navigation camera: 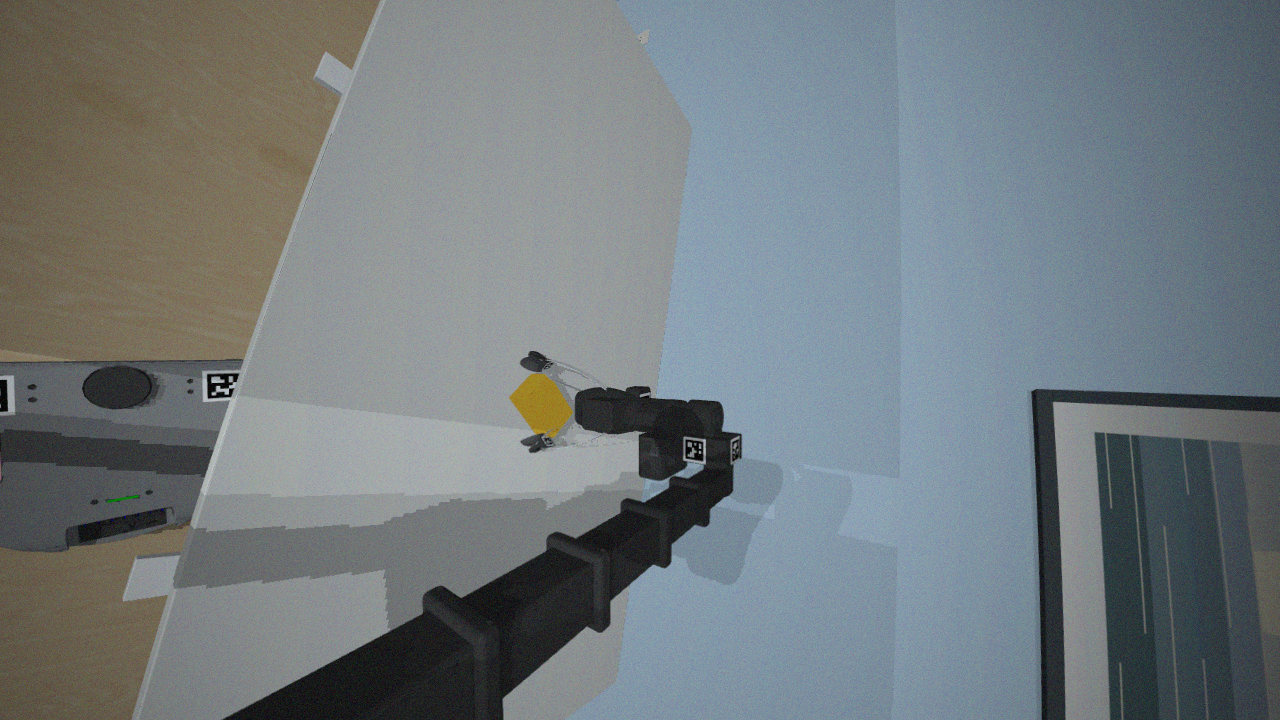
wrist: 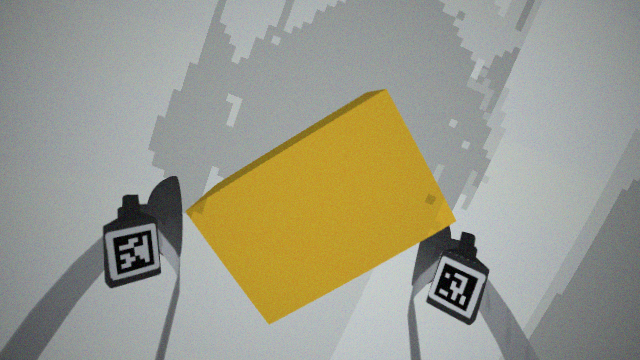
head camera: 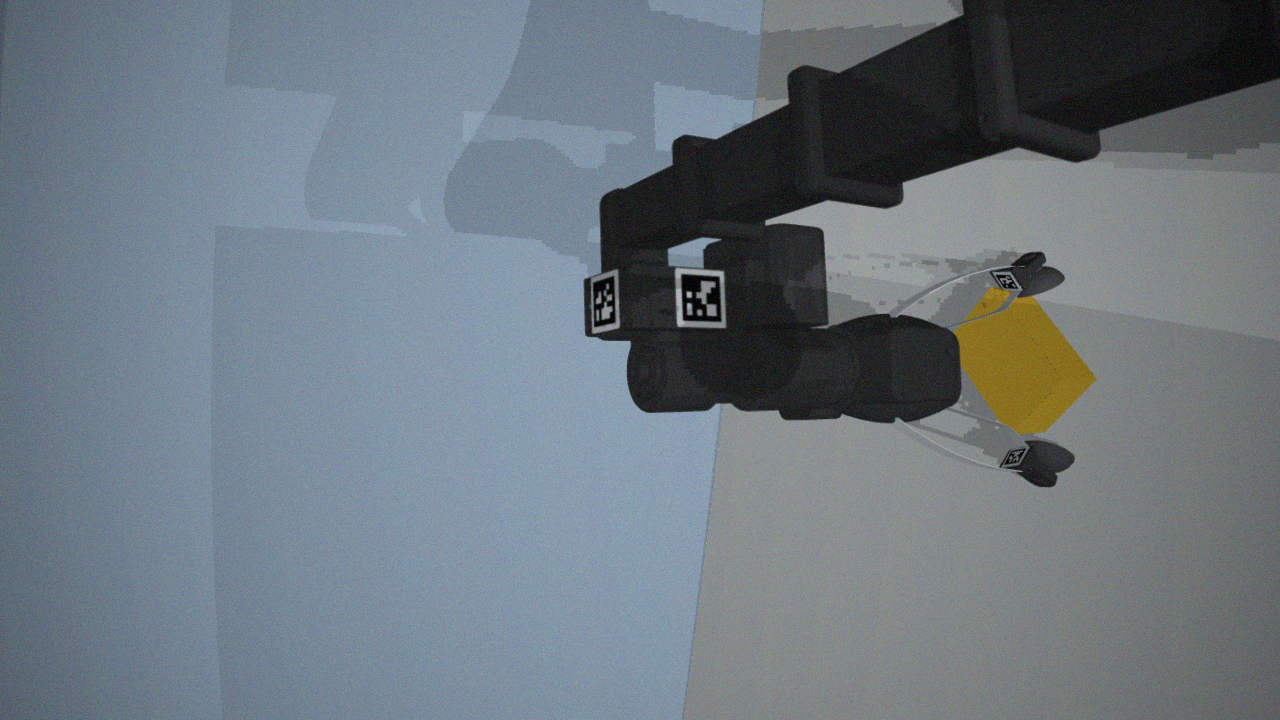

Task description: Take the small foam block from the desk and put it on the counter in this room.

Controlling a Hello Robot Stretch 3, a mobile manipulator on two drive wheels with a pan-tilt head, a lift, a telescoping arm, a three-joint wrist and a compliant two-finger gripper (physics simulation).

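Pixels of known places: gripper, fingertip midpoint: [navigation camera: 525, 400] [head camera: 1057, 369]; robot's base at its link origin: [navigation camera: 119, 385].
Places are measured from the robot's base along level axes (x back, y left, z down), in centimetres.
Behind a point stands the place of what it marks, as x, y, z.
Observation:
The small foam block [head camera: 1020, 358] {2.7, -42.3, -76.6} [navigation camera: 539, 407] {2.6, -41.5, -76.6} [wrist: 320, 195] is a yellow box lying on the pale grey desk [head camera: 895, 608] {-18.3, -59.7, -72.1} [navigation camera: 465, 179] {-31.8, -31.5, -72.0} [wrist: 65, 90]. My gripper [head camera: 1044, 367] {1.9, -42.2, -72.1} [navigation camera: 536, 402] {1.9, -42.2, -72.1} [wrist: 300, 219] {1.9, -42.2, -72.1} is open, with a fingertip on either side of the block. The block is turned at an angle to the fingers. In the wrist view its left corner is close beside the left fingertip, and its right corner hides part of the right fingertip. Whether either finger touches it is hard to tell. I cannot make out the counter in these views.
A pale blue wall [head camera: 447, 537] {-12.2, -91.3, -102.5} [navigation camera: 787, 223] {-38.6, -98.0, -102.1} stands along the desk's far edge. A framed picture [navigation camera: 1045, 537] {21.8, -80.1, -144.6} hangs on it. My dark arm [head camera: 877, 116] {9.9, -25.6, -107.2} [navigation camera: 537, 573] {8.2, -16.7, -105.2} reaches over the desk. My grey base [navigation camera: 53, 465] {11.6, 6.8, -16.0} stands on the wooden floor [navigation camera: 161, 179] {-42.5, -5.6, 0.0} by the near edge.

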